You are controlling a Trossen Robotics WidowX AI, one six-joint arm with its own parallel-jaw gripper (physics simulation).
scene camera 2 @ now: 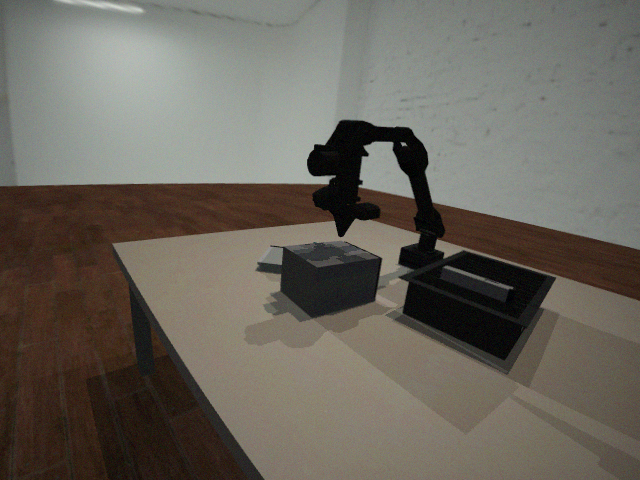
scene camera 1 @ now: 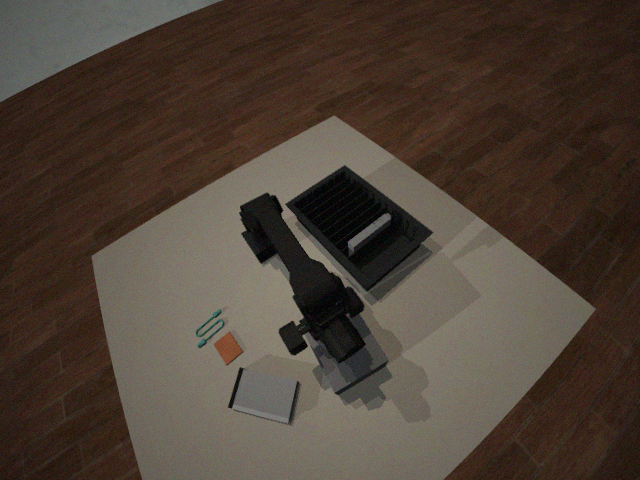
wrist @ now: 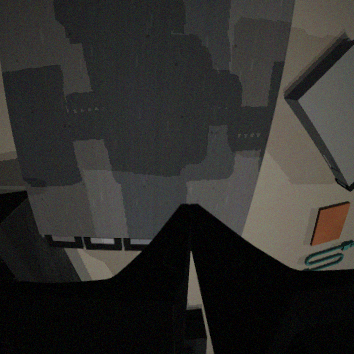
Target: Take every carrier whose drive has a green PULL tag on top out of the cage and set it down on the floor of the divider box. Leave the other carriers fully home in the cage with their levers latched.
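Places are measured from the arm's base along level axes (x left, y ahead, z down), in metres.
Pixels of known places: gripper, fingertip midpoint: [scene camera 2: 340, 236] [wrist: 188, 211]; arm's base, link origin: [scene camera 2: 425, 249] [scene camera 1: 261, 232].
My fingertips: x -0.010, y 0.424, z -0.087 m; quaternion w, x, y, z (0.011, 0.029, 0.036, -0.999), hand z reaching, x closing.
Ahead of a thing's pixels: the offset from my fingertips to its top centre. "spot": to the spot under its first point. Level surfaces: height alone.
The cage @[dx +0.021, dy +0.042, dz +0.028 m] [scene camera 1: 369, 369] [scene camera 2: 330, 289] [wrist: 155, 200] is a grey box with a closed top, streaked by the arm's shadow. In the wrist view, several dark-framed carrier fronts @[spot: dx +0.059, dy -0.047, dz +0.032 m] [wrist: 102, 243] show along its near edge; their levers and any green tags cannot be made out. The black divider box @[dx +0.286, dy -0.256, dz +0.055 m] [scene camera 1: 398, 264] [scene camera 2: 460, 325] stands beside the cage, with slots at one end. A light grey carrier @[dx +0.292, dy -0.177, dz +0.035 m] [scene camera 1: 369, 233] [scene camera 2: 475, 284] stands on edge inside it; no tag can be made out. My gripper [scene camera 2: 341, 233] [wrist: 188, 211] is shut and empty, pointing down above the cage; its fingertips are hidden in scene camera 1.
A flat light grey slab with a dark end @[dx -0.228, dy +0.020, dz +0.120 m] [scene camera 1: 266, 395] [scene camera 2: 270, 257] [wrist: 330, 110] lies on the table @[dz +0.147 m] [scene camera 1: 516, 310] [scene camera 2: 206, 310] near the cage. An orange square @[spot: dx -0.268, dy -0.155, dz +0.142 m] [scene camera 1: 227, 348] [wrist: 331, 223] and a teal cable @[spot: dx -0.332, dy -0.218, dz +0.138 m] [scene camera 1: 201, 342] [wrist: 346, 245] lie nearby. The arm's base [scene camera 2: 421, 255] stands behind the cage.
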